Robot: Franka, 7 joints.
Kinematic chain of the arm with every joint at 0, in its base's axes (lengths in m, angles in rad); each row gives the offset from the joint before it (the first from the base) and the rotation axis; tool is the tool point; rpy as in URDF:
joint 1: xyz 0 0 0.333 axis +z
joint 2: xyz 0 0 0 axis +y
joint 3: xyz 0 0 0.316 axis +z
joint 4: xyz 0.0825 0 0 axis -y
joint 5: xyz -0.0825 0 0.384 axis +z
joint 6: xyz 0 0 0 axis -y
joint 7: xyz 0.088 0 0 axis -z
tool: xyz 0 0 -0.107 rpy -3.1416 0 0
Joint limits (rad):
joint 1: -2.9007..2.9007
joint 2: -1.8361..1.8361
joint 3: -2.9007..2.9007
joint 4: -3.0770..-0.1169
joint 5: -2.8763..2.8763
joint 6: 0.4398..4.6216
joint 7: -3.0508..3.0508
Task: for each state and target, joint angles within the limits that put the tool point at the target. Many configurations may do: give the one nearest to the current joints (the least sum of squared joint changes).
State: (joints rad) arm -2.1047 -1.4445 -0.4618 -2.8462 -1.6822 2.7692 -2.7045
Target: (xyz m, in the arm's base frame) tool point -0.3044 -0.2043 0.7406
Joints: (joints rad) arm -1.9085 -0.8186 -0.4706 -2.2251 -1.6287 2.6738 -2.7045
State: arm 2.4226 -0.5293 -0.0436 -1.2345 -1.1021 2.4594 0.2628
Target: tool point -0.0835 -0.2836 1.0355
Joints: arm 2.5036 -0.9479 0.4763 -1.3988 -1.1146 2.5526 0.2628
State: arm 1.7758 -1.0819 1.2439 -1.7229 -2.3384 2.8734 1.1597
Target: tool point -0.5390 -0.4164 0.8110
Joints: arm 1.3218 -1.0051 1.2913 -0.8809 -2.3230 2.4957 1.1597
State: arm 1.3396 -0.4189 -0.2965 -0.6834 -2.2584 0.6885 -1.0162
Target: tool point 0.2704 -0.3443 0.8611
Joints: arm 1.7066 -0.8192 -0.5921 -0.8319 -2.0291 0.4398 -1.0162
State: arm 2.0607 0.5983 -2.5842 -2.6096 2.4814 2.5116 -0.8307
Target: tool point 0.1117 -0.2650 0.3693
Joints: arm 1.8017 0.8238 -2.8125 -2.9643 2.4750 2.7539 -0.8307
